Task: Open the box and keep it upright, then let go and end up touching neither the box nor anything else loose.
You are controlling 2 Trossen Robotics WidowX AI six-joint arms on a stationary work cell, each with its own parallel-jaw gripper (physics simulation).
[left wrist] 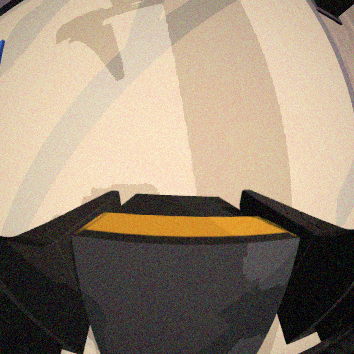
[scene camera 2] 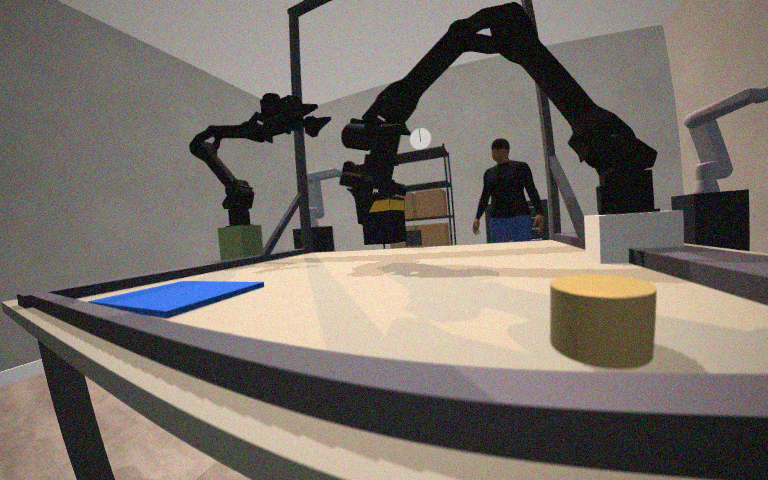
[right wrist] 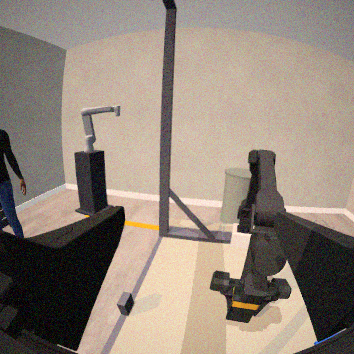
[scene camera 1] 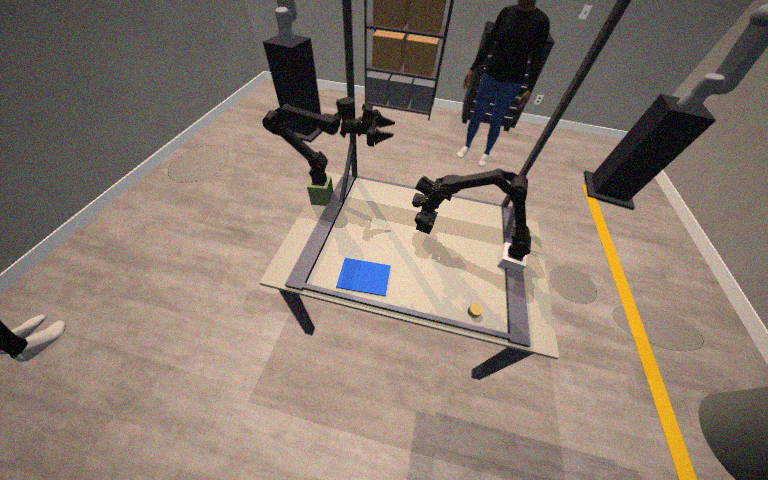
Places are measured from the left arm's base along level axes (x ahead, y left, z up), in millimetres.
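Where they show: left gripper, fingertip midpoint: (left wrist: pixel 181 198) (scene camera 2: pixel 369 223) (right wrist: pixel 240 313); right gripper, fingertip midpoint: (scene camera 2: pixel 324 112) (right wrist: pixel 203 217) (scene camera 1: pixel 394 128); left arm's base at its link origin: (scene camera 2: pixel 626 213) (right wrist: pixel 243 229) (scene camera 1: pixel 515 253); right arm's base at its link origin: (scene camera 1: pixel 319 181).
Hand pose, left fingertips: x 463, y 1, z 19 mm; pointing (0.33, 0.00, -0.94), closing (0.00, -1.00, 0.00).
Each offset is from my left fingertips to the top centre of the thing.
The box (scene camera 1: pixel 425 221) (scene camera 2: pixel 384 230) (left wrist: pixel 185 290) is dark with an orange-yellow band. My left gripper (scene camera 2: pixel 382 198) (left wrist: pixel 181 198) is shut on it, a finger on each side, and holds it about upright slightly above the table. It also shows between the fingers in the right wrist view. Whether its lid is open cannot be told; the fingers and the angle hide part of it. My right gripper (scene camera 1: pixel 390 128) (scene camera 2: pixel 321 113) (right wrist: pixel 203 217) is open and empty, high above the far left of the table in scene camera 1, well apart from the box.
A flat blue panel {dx +125, dy +345, dz -78 mm} (scene camera 1: pixel 363 276) (scene camera 2: pixel 175 297) lies near the table's front left. A yellow cylinder {dx -351, dy +314, dz -51 mm} (scene camera 1: pixel 474 310) (scene camera 2: pixel 603 325) stands near the front right. A dark grey block {dx +30, dy -302, dz -29 mm} (right wrist: pixel 125 303) shows by the rail in the right wrist view. Upright frame posts (scene camera 1: pixel 348 50) (right wrist: pixel 166 120) stand at the table's back.
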